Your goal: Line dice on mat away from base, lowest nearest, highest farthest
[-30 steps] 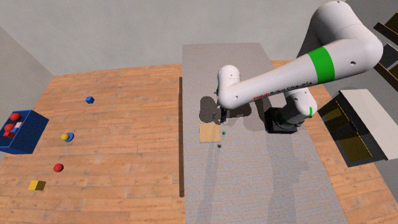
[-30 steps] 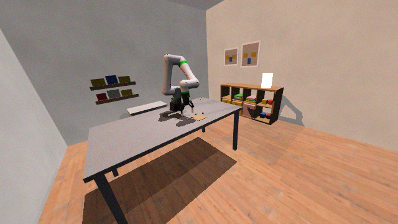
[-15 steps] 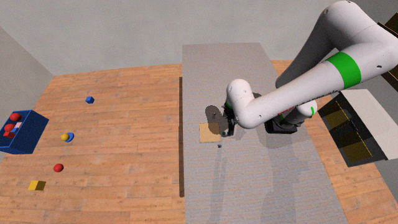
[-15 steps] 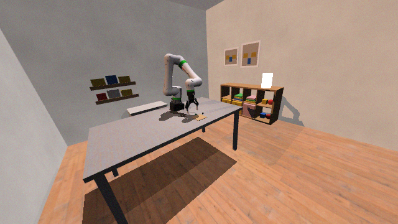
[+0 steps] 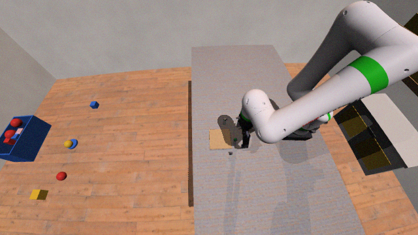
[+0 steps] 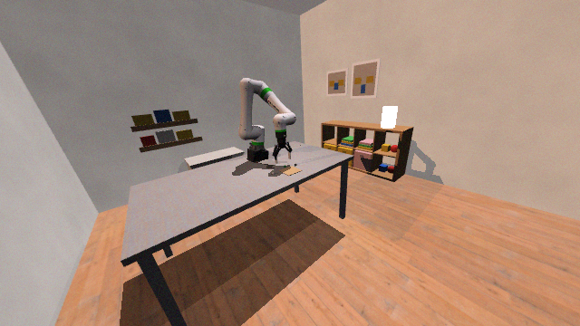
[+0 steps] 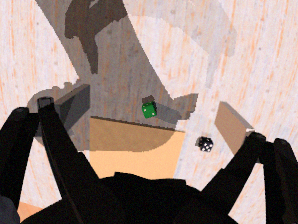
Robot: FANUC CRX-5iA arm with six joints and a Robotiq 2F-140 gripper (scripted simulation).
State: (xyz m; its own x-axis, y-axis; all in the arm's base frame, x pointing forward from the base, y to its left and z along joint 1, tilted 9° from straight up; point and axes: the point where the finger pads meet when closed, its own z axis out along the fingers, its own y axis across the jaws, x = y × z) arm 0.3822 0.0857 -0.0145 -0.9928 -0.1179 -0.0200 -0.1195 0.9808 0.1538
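Now: hand 5 cm above the green die and 2 cm short of it. The rest, counted from my hand: black die 9 cm to the left, 6 cm ahead, 5 cm below; tan mat 12 cm ahead, 6 cm below, 1 cm to the right; white die 16 cm to the right, 9 cm ahead, 5 cm below.
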